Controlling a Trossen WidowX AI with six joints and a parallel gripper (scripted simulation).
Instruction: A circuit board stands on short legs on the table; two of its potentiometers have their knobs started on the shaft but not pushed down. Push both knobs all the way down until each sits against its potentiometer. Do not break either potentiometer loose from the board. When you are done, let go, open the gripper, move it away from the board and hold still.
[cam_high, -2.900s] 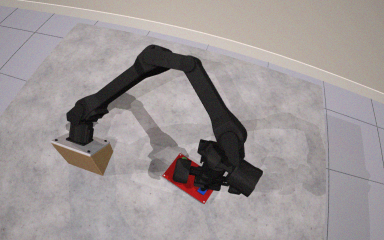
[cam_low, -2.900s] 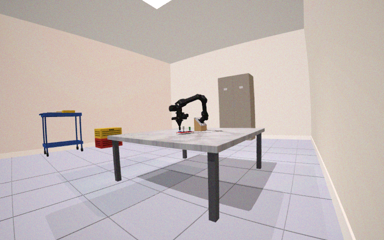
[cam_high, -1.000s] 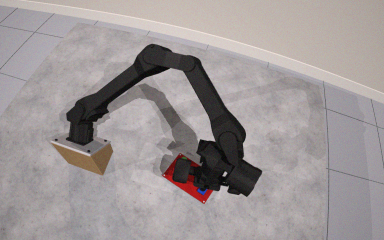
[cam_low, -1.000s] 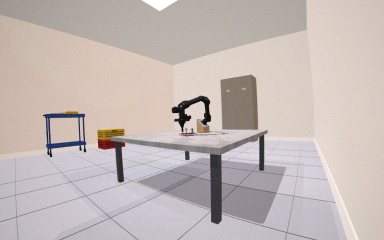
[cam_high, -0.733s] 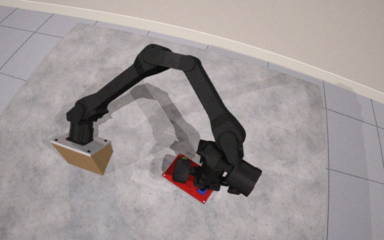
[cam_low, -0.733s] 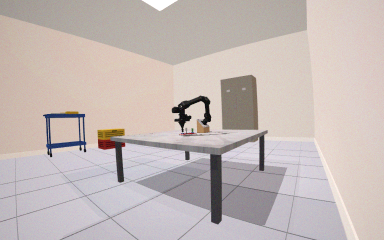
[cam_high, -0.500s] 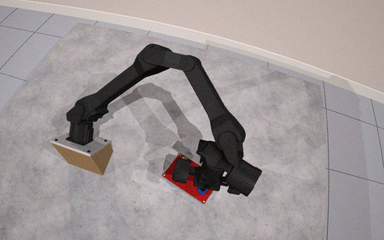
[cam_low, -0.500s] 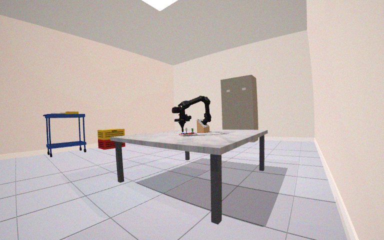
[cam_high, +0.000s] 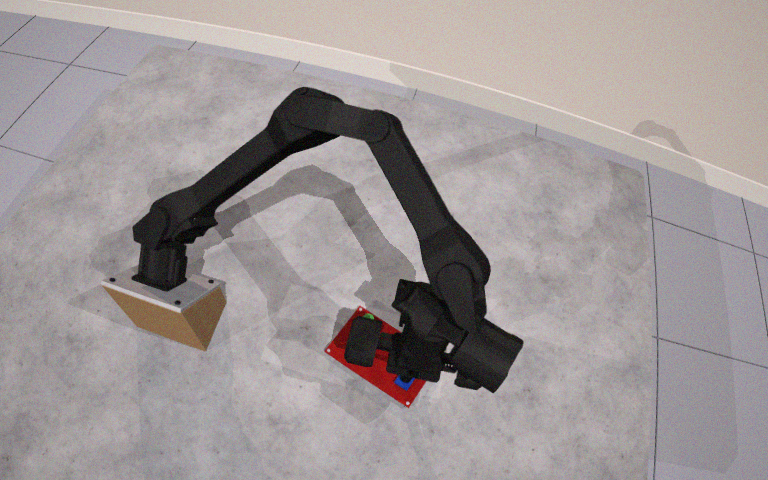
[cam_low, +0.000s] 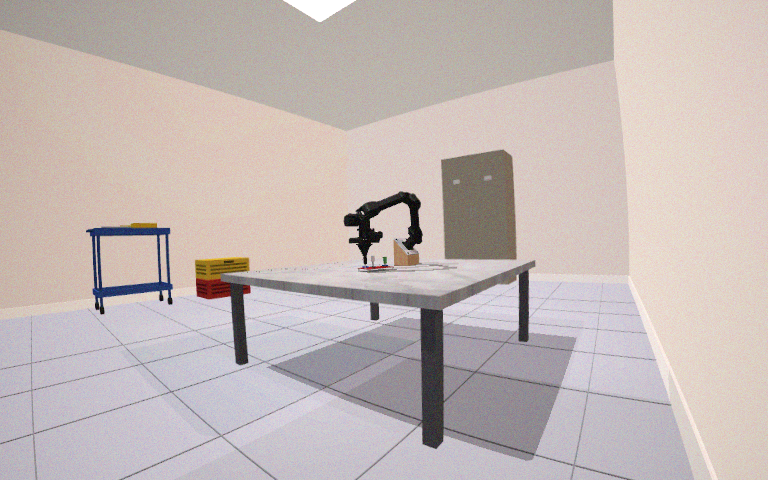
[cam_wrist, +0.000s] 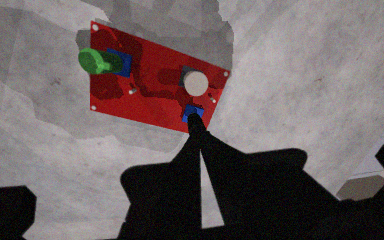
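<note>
My gripper tip is now 10 mm above the black knob. From my gripper tip the other things lie so: green knob: 80 mm behind, 70 mm to the left, 20 mm below.
</note>
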